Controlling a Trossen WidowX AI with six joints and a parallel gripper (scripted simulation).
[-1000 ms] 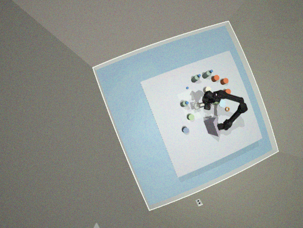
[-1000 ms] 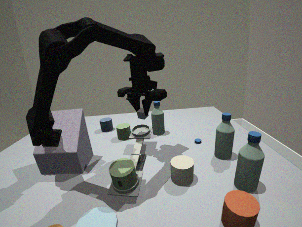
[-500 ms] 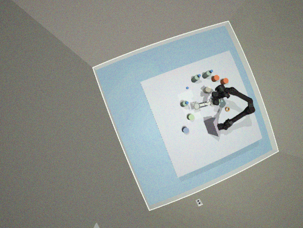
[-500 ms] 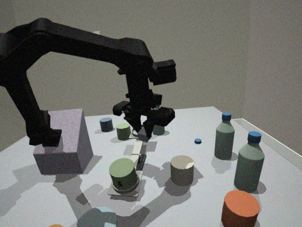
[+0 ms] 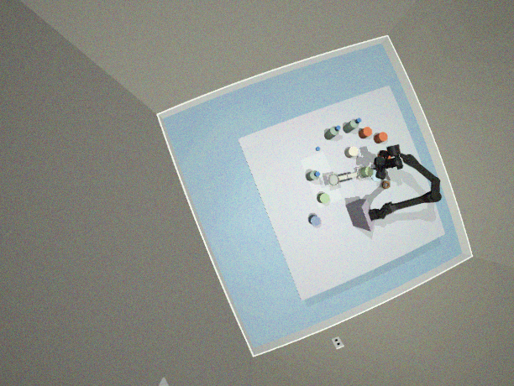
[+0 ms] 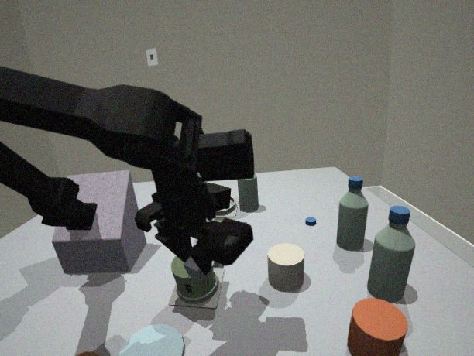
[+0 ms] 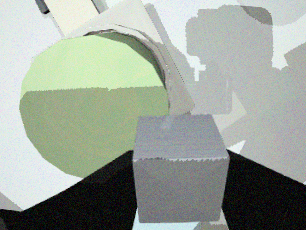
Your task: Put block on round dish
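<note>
Right now the round light-blue dish is 10 cm below my gripper tip, 8 cm to the right of it and 8 cm behind it. Round my gripper tip: cream cylinder 14 cm ahead, 9 cm to the left, 7 cm below; grey block 1 cm above; grey balance 17 cm to the left, 6 cm below, 1 cm behind.
</note>
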